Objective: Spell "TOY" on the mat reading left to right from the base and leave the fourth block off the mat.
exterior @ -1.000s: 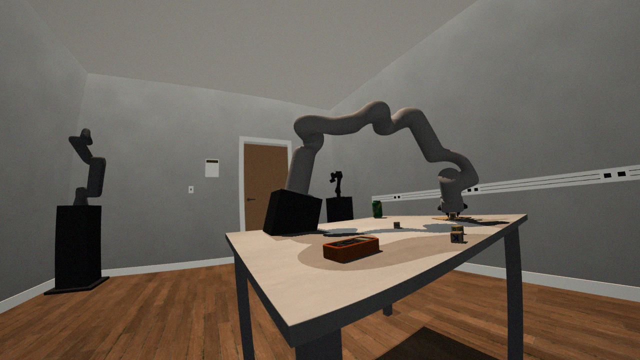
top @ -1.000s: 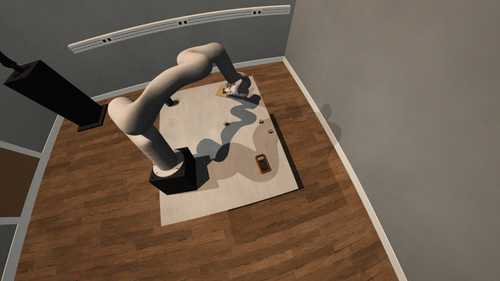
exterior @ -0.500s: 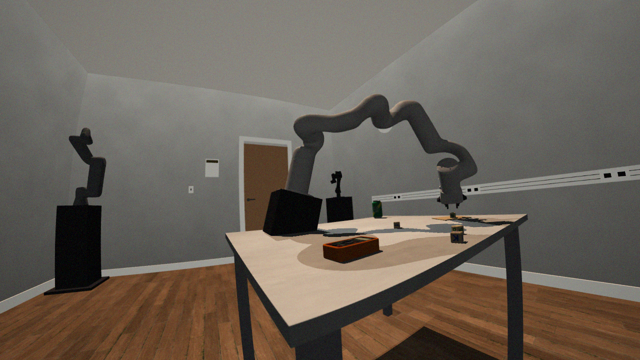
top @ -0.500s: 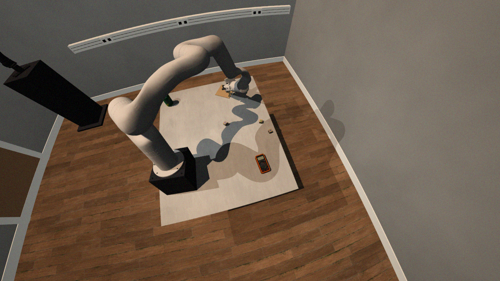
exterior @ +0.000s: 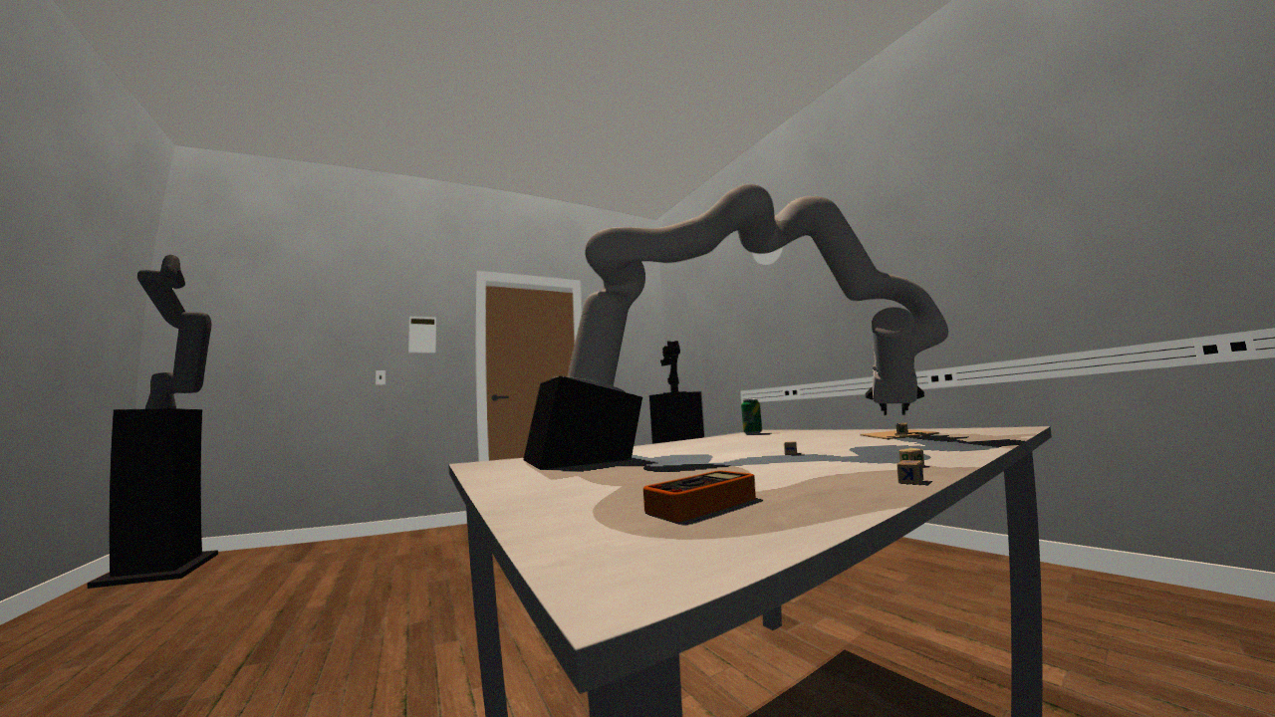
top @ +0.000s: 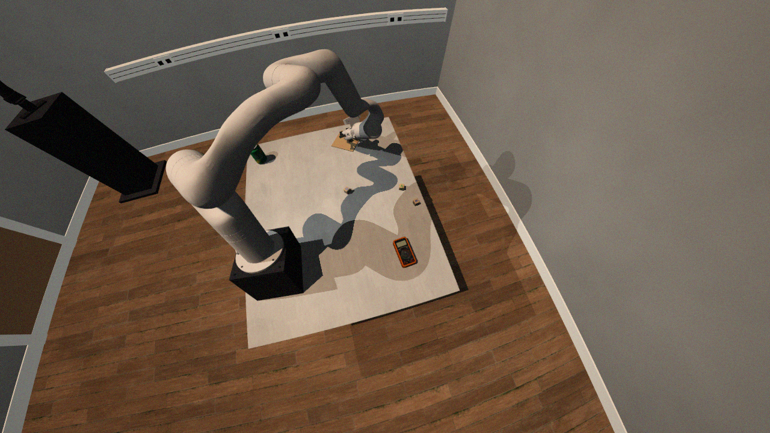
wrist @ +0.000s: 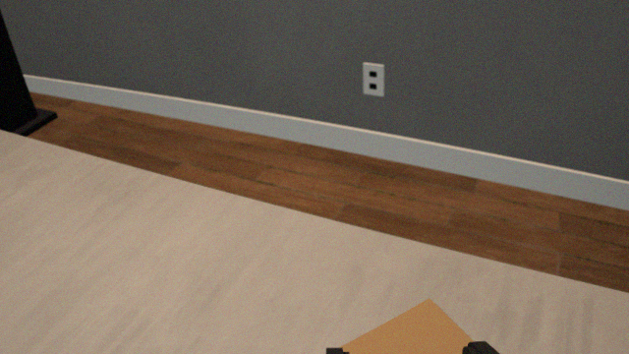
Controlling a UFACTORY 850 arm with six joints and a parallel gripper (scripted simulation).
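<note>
The block is 1 cm ahead of my hand and 6 cm below it. The rest, counted from my hand: orange multimeter (13 cm ahead, 74 cm to the right, 6 cm below); then green soda can (52 cm behind, 1 cm below); then tan square mat (1 cm to the left, 7 cm below).
</note>
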